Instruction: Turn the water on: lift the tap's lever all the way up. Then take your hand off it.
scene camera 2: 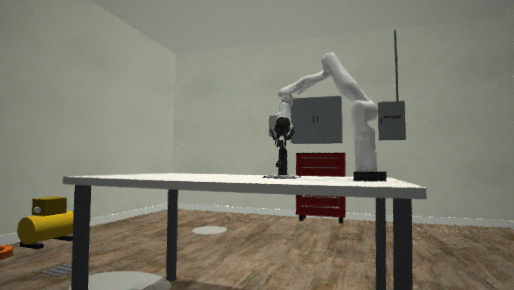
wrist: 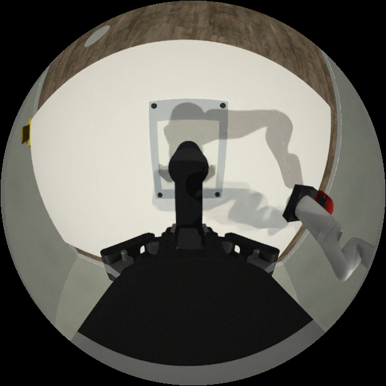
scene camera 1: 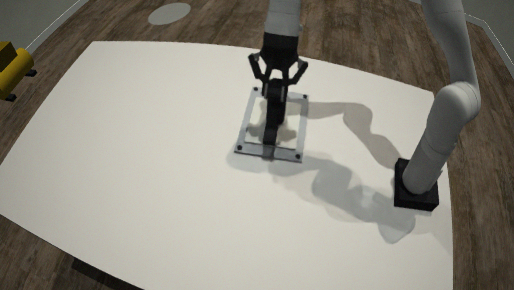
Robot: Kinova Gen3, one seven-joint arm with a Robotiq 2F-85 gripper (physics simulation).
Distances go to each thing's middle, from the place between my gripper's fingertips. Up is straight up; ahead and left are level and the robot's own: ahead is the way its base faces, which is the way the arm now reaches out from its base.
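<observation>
There is the grey base plate [scene camera 1: 296,156], and my hand is 80 mm to the left of it and 160 mm above it.
</observation>
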